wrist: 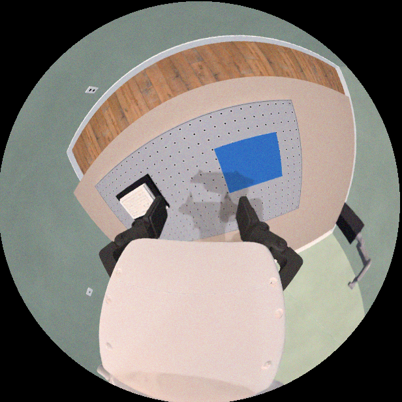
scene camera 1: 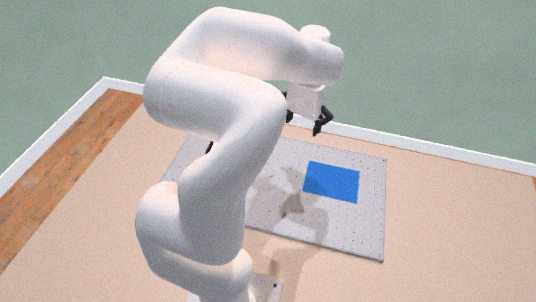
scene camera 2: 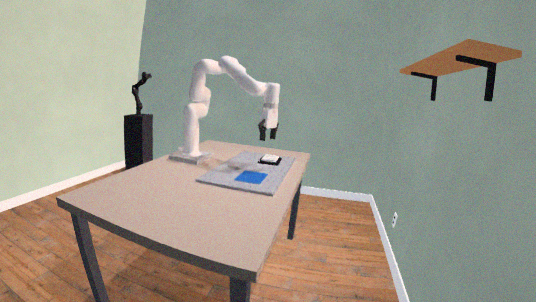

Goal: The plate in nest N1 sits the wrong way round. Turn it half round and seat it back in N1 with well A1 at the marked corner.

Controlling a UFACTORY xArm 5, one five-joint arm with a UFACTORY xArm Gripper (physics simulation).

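The cream-white plate [scene camera 2: 270, 158] [wrist: 136, 201] sits in the black nest [scene camera 2: 270, 163] [wrist: 154, 188] on the grey perforated board [scene camera 1: 360, 230] [scene camera 2: 216, 182] [wrist: 175, 145]. In scene camera 1 the arm hides the plate, and a small dark corner shows beside the arm. In the wrist view the left finger overlaps the plate's near corner. The marked corner, well A1 and the nest's label cannot be made out. My gripper [scene camera 1: 302, 127] [scene camera 2: 268, 138] [wrist: 200, 205] is open and empty, high above the board. The plate is left of the fingers in the wrist view.
A flat blue rectangle [scene camera 1: 334, 182] [scene camera 2: 251, 177] [wrist: 252, 160] lies on the board, apart from the nest. The board rests on the beige table [scene camera 1: 440, 225] [scene camera 2: 175, 215] [wrist: 325, 150]. A wooden shelf [scene camera 2: 465, 55] hangs on the wall. A black pedestal [scene camera 2: 138, 140] stands beyond the table.
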